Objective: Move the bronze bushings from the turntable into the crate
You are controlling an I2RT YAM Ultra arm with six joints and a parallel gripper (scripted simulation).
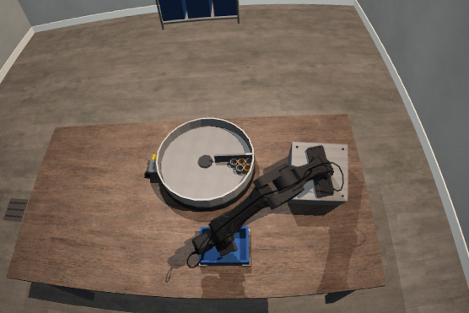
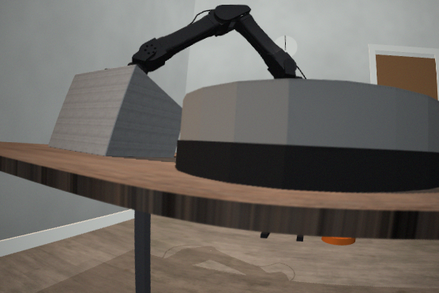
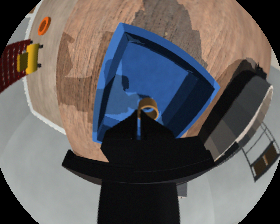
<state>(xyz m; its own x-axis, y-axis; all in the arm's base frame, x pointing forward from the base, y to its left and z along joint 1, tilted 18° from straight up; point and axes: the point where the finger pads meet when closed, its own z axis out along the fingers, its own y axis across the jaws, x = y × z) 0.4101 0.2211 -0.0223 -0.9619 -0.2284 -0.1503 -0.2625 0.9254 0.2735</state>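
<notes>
Now: the blue crate 2 cm below my hand, 1 cm to the right of it and 1 cm ahead of it. Also, from my hand: grey turntable (40 cm to the right, 4 cm ahead, 1 cm above).
</notes>
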